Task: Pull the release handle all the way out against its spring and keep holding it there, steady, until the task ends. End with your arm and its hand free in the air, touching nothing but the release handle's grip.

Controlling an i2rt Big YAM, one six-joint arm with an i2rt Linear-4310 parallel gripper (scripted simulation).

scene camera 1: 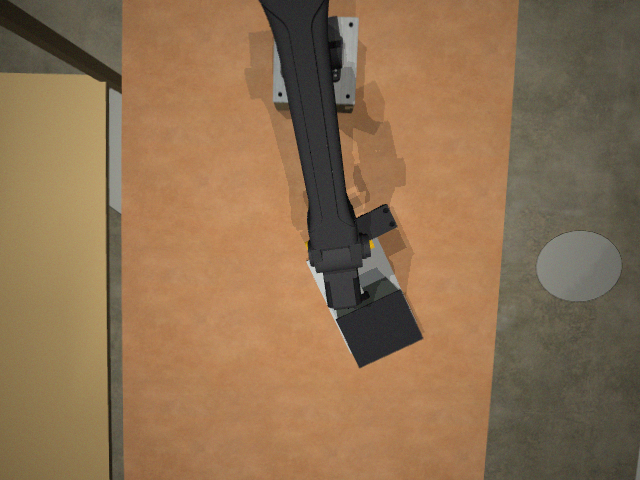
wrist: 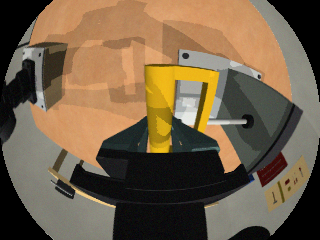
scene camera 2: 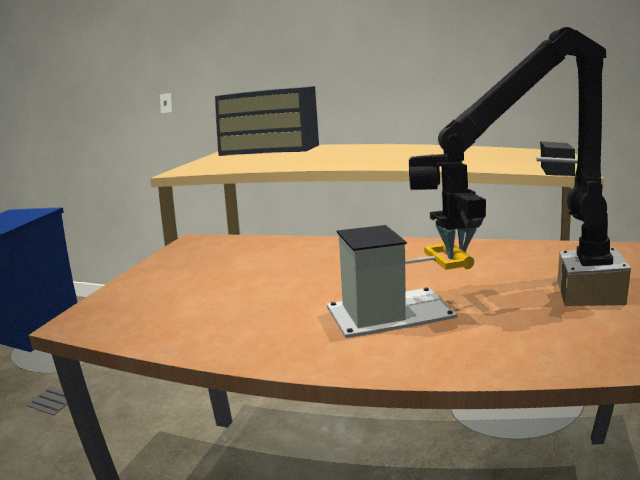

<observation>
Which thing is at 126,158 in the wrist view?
My gripper.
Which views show my gripper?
The wrist view and scene camera 2 only.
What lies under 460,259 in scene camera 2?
A yellow release handle.
</observation>
